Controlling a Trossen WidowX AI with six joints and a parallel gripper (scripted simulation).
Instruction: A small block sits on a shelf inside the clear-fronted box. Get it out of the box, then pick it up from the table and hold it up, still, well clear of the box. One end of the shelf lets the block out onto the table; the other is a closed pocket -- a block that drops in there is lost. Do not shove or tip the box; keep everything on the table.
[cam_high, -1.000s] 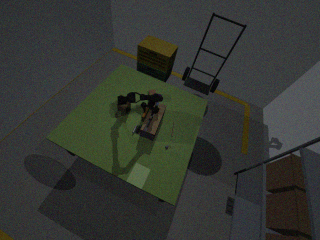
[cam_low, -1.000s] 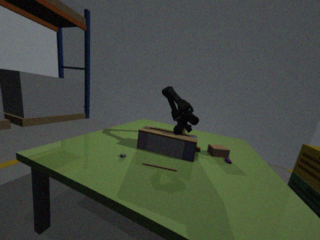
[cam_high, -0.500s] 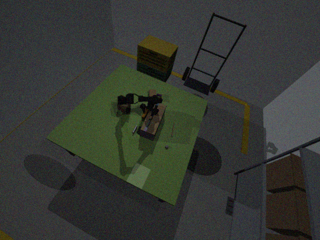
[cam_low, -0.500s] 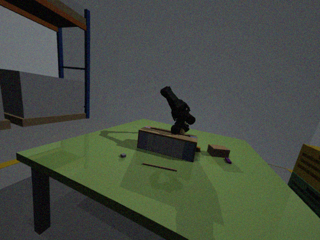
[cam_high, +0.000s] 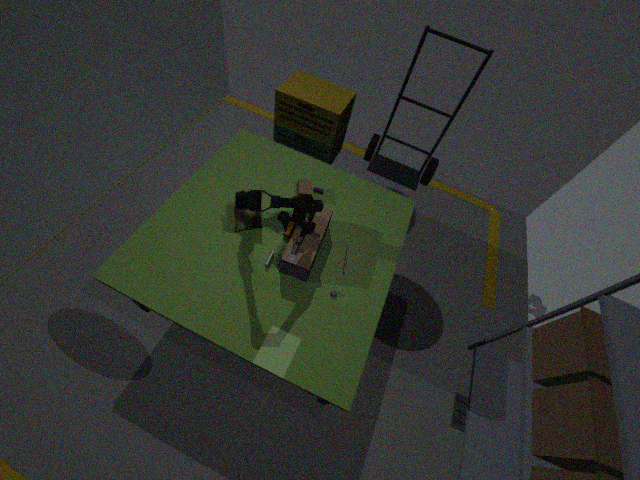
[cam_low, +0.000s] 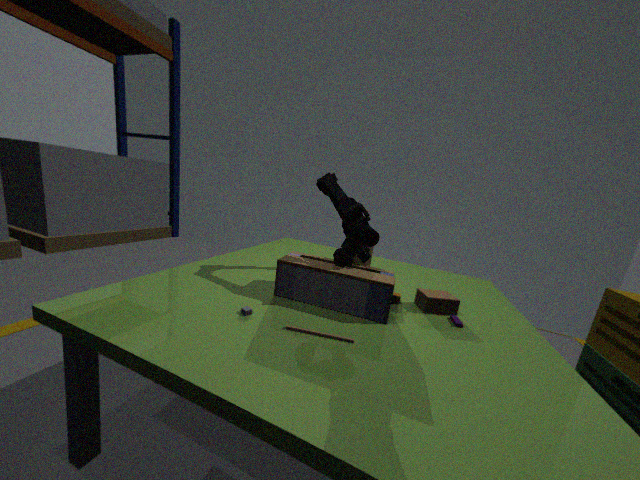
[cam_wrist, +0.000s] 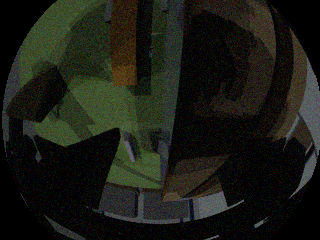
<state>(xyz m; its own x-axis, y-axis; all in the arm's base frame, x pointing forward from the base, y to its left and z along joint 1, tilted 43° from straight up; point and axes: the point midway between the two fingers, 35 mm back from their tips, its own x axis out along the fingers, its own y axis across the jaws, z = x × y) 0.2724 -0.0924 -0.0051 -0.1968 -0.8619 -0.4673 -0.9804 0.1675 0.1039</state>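
Now: gripper tip 50 mm short of the brownish block and 20 mm to the left of it. Also, from my gripper tip: grey piece 290 mm ahead, 210 mm to the right, 80 mm below; then orange bar 40 mm behind, 140 mm to the left, 70 mm below; then thin rod 300 mm ahead, 20 mm to the left, 80 mm below.
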